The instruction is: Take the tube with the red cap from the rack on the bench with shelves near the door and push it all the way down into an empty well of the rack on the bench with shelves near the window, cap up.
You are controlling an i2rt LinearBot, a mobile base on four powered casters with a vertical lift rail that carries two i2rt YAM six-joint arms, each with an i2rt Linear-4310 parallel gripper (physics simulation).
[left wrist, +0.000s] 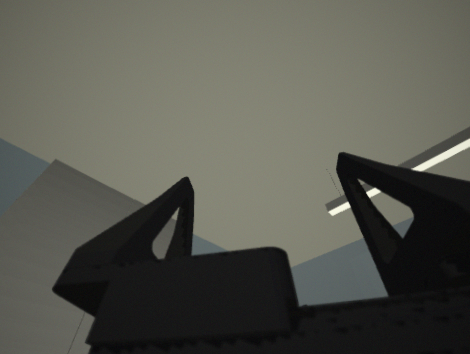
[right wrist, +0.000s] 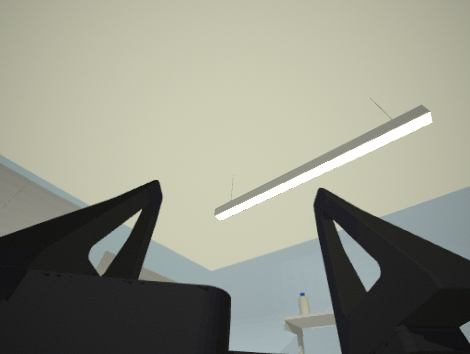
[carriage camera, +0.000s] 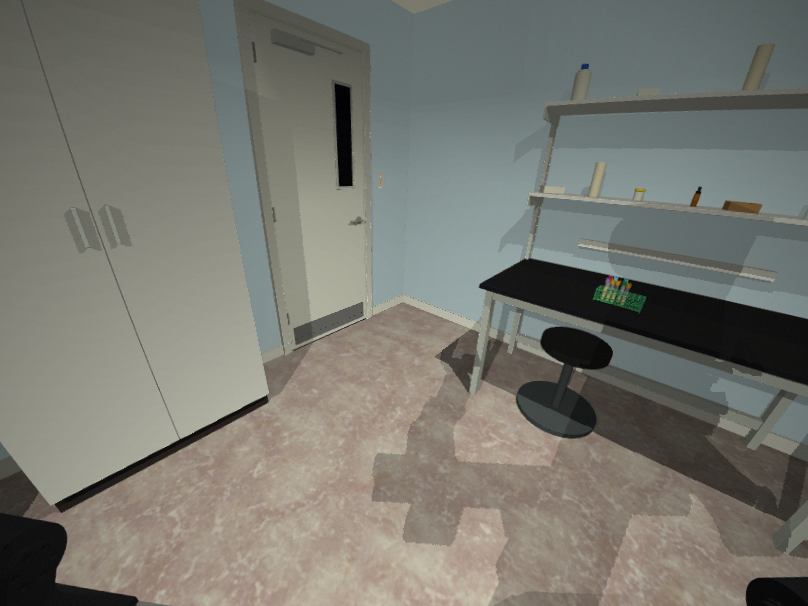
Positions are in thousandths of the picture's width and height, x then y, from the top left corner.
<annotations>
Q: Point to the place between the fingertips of my left gripper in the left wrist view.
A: At 559,487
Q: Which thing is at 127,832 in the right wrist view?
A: My right gripper.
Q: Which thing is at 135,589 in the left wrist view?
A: A tall white cabinet.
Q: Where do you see a door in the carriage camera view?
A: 394,394
</annotations>
